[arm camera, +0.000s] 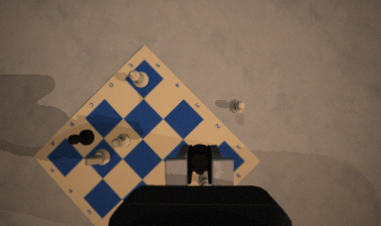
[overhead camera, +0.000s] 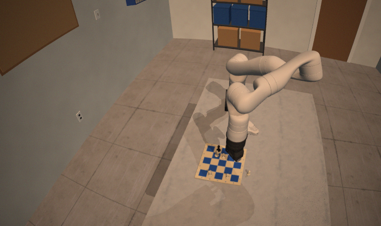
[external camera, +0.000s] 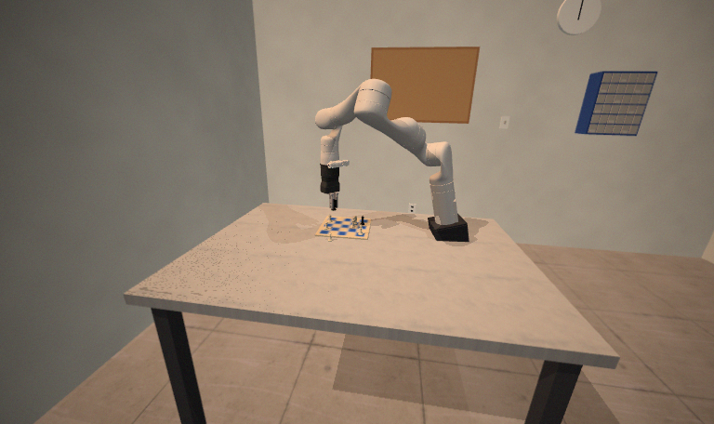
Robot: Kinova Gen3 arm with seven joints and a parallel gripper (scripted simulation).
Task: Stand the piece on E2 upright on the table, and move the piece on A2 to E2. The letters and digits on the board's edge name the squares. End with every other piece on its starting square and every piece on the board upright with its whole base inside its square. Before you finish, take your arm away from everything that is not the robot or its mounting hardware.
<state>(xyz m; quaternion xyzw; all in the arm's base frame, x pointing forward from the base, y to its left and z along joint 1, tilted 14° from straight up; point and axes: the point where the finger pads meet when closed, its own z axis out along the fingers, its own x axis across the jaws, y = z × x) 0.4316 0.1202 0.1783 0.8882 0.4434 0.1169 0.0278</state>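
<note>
My gripper is now 3 cm past the chessboard, 7 cm to the left of it and 13 cm above it.
</note>
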